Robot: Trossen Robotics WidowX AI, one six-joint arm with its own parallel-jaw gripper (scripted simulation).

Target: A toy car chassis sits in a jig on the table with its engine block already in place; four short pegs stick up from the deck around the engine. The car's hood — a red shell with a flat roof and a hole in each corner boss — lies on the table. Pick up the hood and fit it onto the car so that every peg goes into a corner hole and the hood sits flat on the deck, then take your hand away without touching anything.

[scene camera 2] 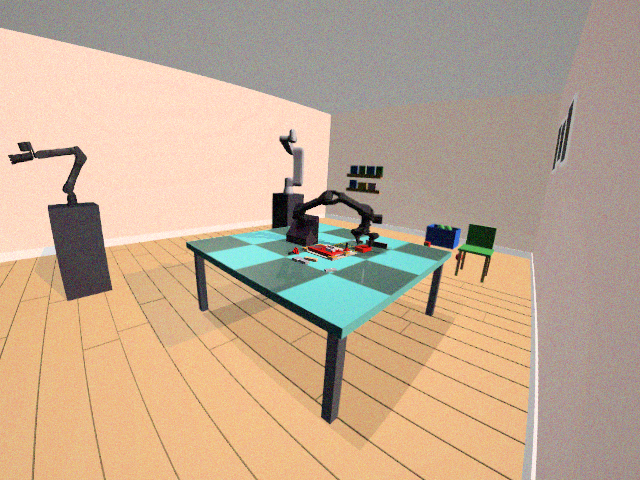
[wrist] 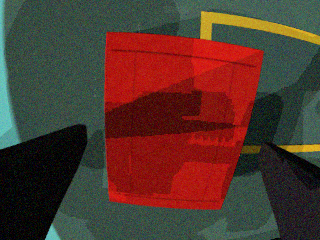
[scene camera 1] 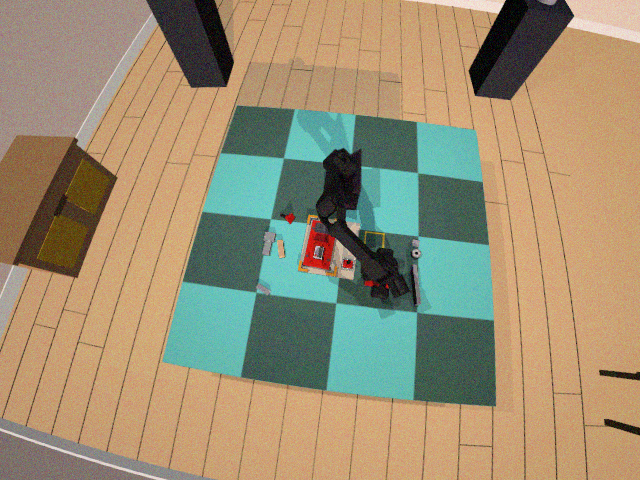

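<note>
My gripper [wrist: 176, 143] stands open, and it holds nothing. There is also a red hood [wrist: 177, 109] in the scene.
</note>
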